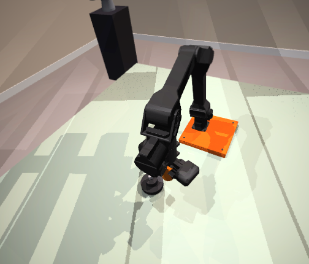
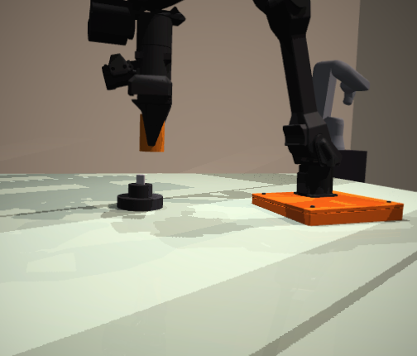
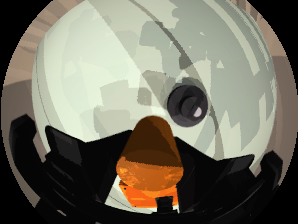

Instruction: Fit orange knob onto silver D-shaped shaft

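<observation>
Right now the round pedestal is 7 cm to the right of my gripper tip and 8 cm below it. From my gripper tip the other things lie so: orange knob 3 cm above.
</observation>
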